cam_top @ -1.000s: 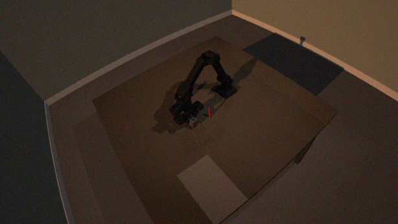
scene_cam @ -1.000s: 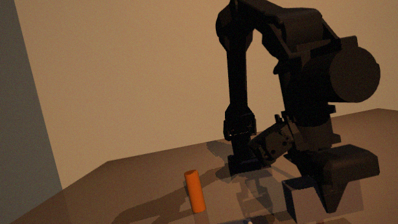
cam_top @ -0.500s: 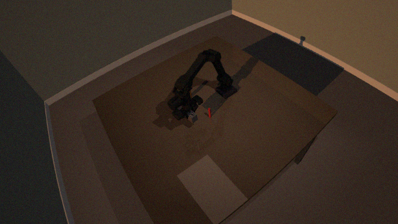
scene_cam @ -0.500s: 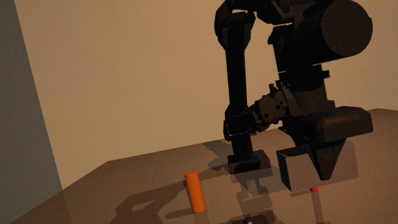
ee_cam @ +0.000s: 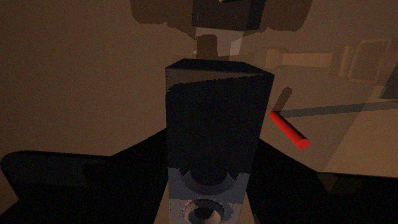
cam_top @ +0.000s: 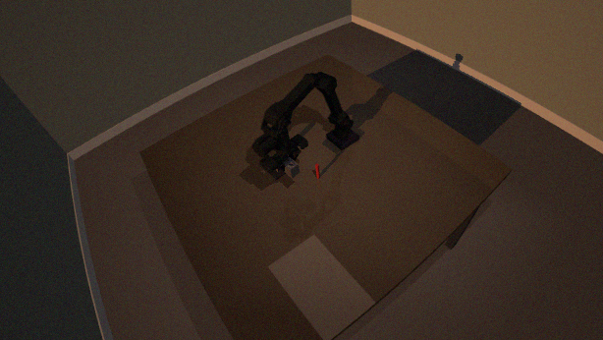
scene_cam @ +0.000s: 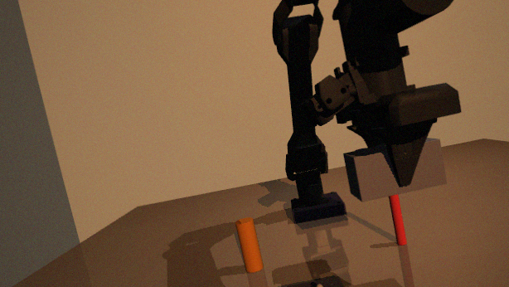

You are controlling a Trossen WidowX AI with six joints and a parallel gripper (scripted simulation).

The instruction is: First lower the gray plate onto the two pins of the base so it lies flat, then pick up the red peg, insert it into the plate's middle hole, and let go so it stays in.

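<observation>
Right now my gripper tip is 140 mm to the left of the base, 120 mm above it and 10 mm past it. Round my gripper tip: orange cylinder: 200 mm to the right, 130 mm behind, 90 mm below; gray plate: 30 mm above; red peg: 110 mm behind, 90 mm below, 40 mm to the left.
</observation>
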